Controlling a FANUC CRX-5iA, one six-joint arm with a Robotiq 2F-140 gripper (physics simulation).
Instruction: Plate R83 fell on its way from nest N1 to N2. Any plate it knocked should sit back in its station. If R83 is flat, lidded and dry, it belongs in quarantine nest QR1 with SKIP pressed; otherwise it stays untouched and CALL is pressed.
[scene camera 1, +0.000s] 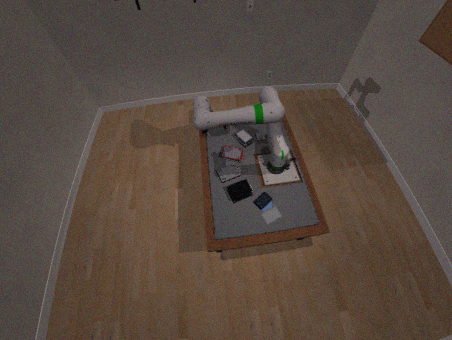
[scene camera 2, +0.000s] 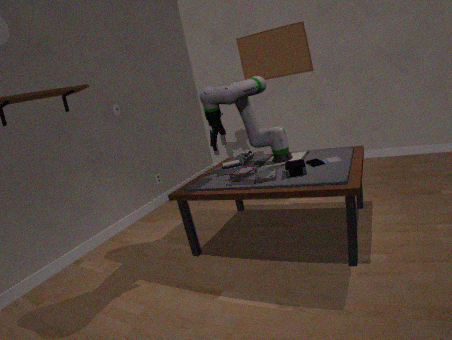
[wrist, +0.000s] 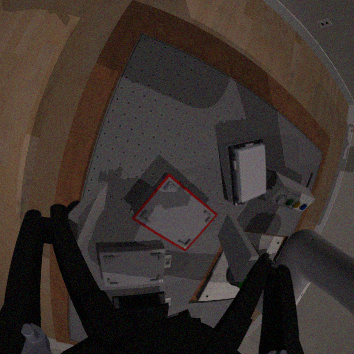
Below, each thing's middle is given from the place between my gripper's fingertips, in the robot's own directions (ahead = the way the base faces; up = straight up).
Labels:
My hand is 18 cm above the red-edged nest (wrist: 174, 215), 9 cm past it and 8 cm to the right of it.

